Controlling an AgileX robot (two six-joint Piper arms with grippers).
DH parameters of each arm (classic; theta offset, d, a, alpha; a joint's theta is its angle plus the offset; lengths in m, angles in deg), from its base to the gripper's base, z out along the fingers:
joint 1: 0 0.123 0 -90
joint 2: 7.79 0 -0.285 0
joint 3: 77.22 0 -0.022 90
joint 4: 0 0.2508 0 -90
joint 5: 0 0 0.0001 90
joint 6: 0 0.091 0 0
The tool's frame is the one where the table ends.
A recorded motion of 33 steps. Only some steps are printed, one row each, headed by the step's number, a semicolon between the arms.
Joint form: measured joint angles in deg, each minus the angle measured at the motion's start. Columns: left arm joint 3, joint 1, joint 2, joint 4, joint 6, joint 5; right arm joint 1, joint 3, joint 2, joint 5, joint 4, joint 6.
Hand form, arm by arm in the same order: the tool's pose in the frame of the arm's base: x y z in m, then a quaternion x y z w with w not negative. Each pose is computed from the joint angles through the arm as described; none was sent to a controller.
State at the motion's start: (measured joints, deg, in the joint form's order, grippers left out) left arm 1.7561 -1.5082 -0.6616 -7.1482 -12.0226 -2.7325; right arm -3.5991 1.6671 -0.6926 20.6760 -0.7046 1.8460
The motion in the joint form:
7: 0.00 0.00 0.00 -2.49 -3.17 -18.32; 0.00 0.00 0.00 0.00 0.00 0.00
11: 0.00 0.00 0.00 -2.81 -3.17 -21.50; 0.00 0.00 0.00 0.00 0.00 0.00
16: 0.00 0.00 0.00 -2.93 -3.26 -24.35; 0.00 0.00 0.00 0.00 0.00 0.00
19: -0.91 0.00 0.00 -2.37 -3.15 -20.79; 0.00 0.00 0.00 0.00 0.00 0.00
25: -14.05 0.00 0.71 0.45 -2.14 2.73; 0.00 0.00 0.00 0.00 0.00 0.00
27: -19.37 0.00 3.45 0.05 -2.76 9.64; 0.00 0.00 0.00 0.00 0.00 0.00
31: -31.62 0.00 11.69 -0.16 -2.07 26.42; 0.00 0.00 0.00 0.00 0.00 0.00
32: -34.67 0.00 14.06 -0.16 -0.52 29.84; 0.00 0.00 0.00 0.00 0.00 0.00
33: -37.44 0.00 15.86 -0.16 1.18 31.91; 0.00 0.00 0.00 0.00 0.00 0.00
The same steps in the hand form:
7: 0.0486 0.0042 0.2352 -0.13095 0.52391 -0.17136 0.82402; 0.0528 -0.0037 0.1715 0.03478 0.80133 -0.01431 0.59704
11: 0.0464 0.0052 0.2396 -0.13175 0.50001 -0.17314 0.83825; 0.0528 -0.0037 0.1715 0.03478 0.80133 -0.01431 0.59704
16: 0.0442 0.0061 0.2435 -0.13164 0.47835 -0.17441 0.85055; 0.0528 -0.0037 0.1715 0.03478 0.80133 -0.01431 0.59704
19: 0.0456 0.0048 0.2439 -0.12771 0.49917 -0.17195 0.83962; 0.0528 -0.0037 0.1715 0.03478 0.80133 -0.01431 0.59704
25: 0.0376 -0.0010 0.2841 -0.09970 0.58471 -0.15616 0.78980; 0.0528 -0.0037 0.1715 0.03478 0.80133 -0.01431 0.59704
27: 0.0370 -0.0023 0.3013 -0.10414 0.61403 -0.16277 0.76527; 0.0528 -0.0037 0.1715 0.03478 0.80133 -0.01431 0.59704
31: 0.0415 -0.0058 0.3368 -0.10020 0.69804 -0.15474 0.69192; 0.0528 -0.0037 0.1715 0.03478 0.80133 -0.01431 0.59704
32: 0.0440 -0.0064 0.3461 -0.09022 0.71615 -0.14407 0.67693; 0.0528 -0.0037 0.1715 0.03478 0.80133 -0.01431 0.59704
33: 0.0451 -0.0068 0.3564 -0.07853 0.72411 -0.13379 0.67201; 0.0528 -0.0037 0.1715 0.03478 0.80133 -0.01431 0.59704

